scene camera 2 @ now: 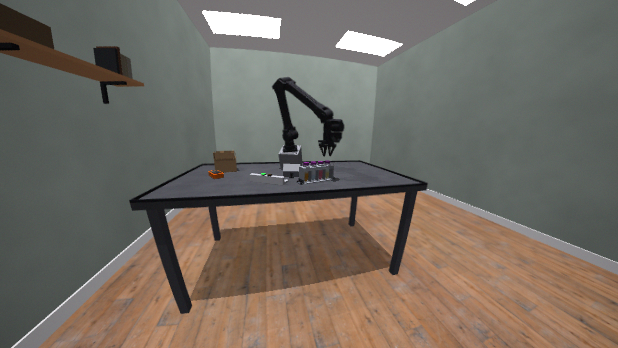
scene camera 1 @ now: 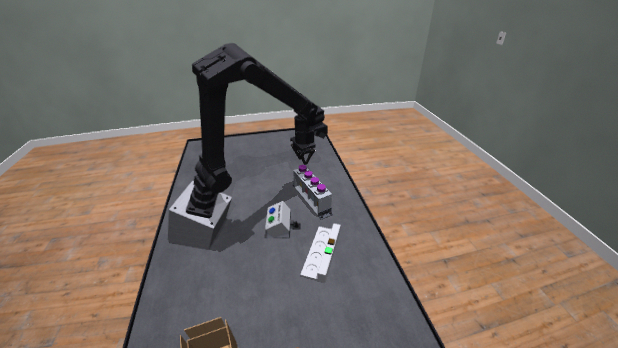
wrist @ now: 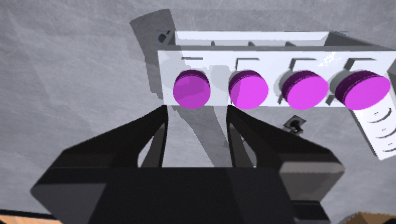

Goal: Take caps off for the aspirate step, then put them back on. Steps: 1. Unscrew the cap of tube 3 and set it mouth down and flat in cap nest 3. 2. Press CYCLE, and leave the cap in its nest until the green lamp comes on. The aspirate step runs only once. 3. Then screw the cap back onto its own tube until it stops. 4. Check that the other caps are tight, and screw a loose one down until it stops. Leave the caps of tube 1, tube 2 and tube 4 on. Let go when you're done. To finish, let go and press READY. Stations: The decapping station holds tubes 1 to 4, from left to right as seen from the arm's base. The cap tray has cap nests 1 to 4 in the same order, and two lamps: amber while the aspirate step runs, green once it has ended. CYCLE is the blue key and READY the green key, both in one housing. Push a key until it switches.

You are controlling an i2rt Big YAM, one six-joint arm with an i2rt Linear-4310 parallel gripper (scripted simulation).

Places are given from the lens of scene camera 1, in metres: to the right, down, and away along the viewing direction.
key housing (scene camera 1: 281,224): -0.10, 0.18, 0.94
